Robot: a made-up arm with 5 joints. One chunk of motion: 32 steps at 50 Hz.
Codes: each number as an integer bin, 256 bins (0 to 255) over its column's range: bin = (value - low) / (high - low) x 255, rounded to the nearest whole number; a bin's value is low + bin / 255 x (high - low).
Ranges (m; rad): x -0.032..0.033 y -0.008..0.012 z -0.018..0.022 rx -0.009..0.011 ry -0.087..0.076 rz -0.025..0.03
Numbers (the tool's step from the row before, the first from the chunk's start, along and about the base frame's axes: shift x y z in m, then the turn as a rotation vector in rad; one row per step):
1: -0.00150 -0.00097 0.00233 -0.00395 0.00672 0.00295
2: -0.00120 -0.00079 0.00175 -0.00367 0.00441 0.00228
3: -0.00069 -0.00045 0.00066 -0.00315 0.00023 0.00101
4: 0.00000 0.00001 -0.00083 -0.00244 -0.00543 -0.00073
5: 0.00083 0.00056 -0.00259 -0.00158 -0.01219 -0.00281
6: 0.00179 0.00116 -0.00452 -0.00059 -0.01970 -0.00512
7: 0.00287 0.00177 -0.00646 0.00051 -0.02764 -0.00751
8: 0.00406 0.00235 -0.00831 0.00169 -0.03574 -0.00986
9: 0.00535 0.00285 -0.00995 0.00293 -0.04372 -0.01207
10: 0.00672 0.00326 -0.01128 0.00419 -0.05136 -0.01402
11: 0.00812 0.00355 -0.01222 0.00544 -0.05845 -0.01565
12: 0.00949 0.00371 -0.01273 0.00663 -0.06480 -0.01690
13: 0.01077 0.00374 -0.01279 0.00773 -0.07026 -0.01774
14: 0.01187 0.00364 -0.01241 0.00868 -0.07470 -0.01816
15: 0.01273 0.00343 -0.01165 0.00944 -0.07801 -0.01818
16: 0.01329 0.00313 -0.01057 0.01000 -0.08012 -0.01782
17: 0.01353 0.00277 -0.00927 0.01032 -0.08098 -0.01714
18: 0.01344 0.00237 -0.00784 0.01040 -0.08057 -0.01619
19: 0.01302 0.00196 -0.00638 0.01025 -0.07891 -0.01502
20: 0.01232 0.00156 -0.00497 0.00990 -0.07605 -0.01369
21: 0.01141 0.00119 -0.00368 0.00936 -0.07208 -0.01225
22: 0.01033 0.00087 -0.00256 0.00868 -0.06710 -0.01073
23: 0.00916 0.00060 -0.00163 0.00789 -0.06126 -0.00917
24: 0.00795 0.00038 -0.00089 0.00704 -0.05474 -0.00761
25: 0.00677 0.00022 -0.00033 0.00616 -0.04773 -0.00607
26: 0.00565 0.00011 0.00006 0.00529 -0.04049 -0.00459
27: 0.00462 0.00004 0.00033 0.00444 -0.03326 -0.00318
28: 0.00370 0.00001 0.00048 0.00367 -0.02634 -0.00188
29: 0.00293 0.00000 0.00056 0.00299 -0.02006 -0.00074
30: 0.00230 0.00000 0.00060 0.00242 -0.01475 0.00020
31: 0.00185 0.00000 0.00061 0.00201 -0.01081 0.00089
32: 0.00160 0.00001 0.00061 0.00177 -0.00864 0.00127
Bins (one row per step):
1: 120 90 130 64 147 130
2: 121 92 126 68 143 126
3: 123 96 119 75 136 121
4: 126 102 109 84 128 113
5: 129 109 98 95 117 103
6: 133 117 86 107 105 92
7: 137 125 74 121 93 81
8: 141 132 62 136 80 70
9: 147 138 51 152 68 60
10: 152 144 43 168 56 51
11: 157 147 37 184 45 43
12: 163 149 34 199 35 38
13: 168 150 33 213 26 34
14: 172 148 36 225 19 32
15: 175 146 40 235 14 32
16: 178 142 47 242 11 33
17: 179 137 56 246 9 36
18: 178 132 65 247 10 41
19: 177 127 74 245 13 46
20: 174 122 83 241 17 52
21: 170 117 91 234 23 59
22: 166 113 98 225 31 66
23: 161 110 104 215 40 73
24: 157 107 109 205 50 81
25: 152 105 113 193 61 88
26: 148 103 115 182 73 95
27: 144 103 117 171 84 101
28: 140 102 118 162 95 107
29: 137 102 118 153 105 112
30: 135 102 119 146 113 117
31: 133 102 119 140 119 120
32: 132 102 119 137 123 122

